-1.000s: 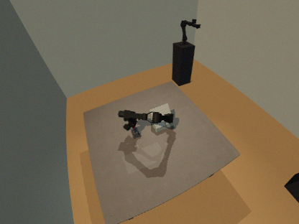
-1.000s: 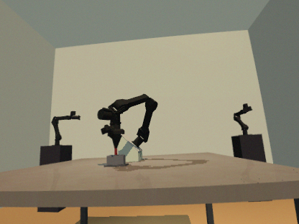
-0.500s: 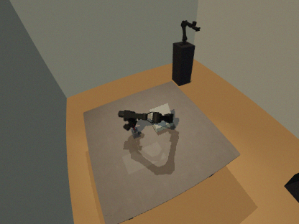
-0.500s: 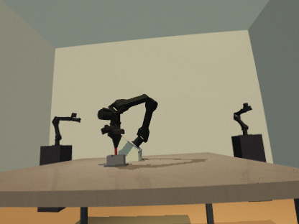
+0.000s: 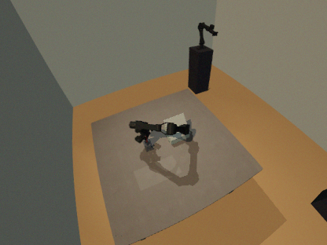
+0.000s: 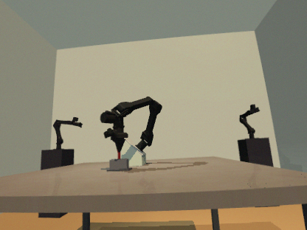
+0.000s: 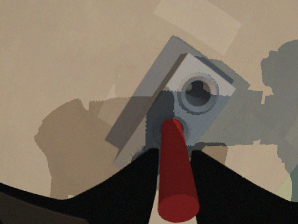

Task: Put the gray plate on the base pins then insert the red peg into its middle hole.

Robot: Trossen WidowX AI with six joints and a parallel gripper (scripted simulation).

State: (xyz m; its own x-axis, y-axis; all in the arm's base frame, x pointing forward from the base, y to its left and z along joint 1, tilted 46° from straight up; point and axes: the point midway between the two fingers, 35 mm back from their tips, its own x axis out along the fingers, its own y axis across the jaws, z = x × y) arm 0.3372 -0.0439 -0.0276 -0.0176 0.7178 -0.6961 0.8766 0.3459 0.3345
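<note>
Now: gripper tip 1 cm above the red peg. Round my gripper tip: gray plate (5 cm below).
</note>
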